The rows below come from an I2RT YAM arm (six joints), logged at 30 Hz.
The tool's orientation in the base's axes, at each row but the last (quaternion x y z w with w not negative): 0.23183 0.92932 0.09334 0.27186; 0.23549 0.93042 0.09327 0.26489; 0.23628 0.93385 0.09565 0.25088; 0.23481 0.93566 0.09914 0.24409; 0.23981 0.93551 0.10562 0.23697; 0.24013 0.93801 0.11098 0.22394; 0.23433 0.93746 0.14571 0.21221; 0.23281 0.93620 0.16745 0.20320
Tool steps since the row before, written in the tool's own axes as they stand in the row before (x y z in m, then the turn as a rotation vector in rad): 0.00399 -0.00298 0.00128 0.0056 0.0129 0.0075; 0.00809 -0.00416 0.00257 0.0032 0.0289 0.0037; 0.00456 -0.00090 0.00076 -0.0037 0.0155 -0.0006; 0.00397 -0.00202 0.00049 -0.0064 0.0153 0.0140; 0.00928 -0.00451 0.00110 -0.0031 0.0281 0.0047; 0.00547 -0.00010 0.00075 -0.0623 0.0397 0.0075; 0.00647 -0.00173 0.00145 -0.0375 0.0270 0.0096; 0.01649 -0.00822 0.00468 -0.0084 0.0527 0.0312
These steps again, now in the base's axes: -0.00340 -0.00063 -0.00380 0.0048 0.0143 -0.0050; -0.00630 0.00044 -0.00704 0.0108 0.0269 0.0041; -0.00344 0.00149 -0.00285 0.0086 0.0116 0.0067; -0.00360 0.00021 -0.00266 0.0180 0.0112 -0.0048; -0.00842 0.00083 -0.00600 0.0159 0.0231 0.0059; -0.00398 0.00273 -0.00269 0.0683 0.0037 0.0288; -0.00515 0.00203 -0.00403 0.0447 0.0058 0.0141; -0.01422 0.00247 -0.01237 0.0405 0.0466 -0.0028
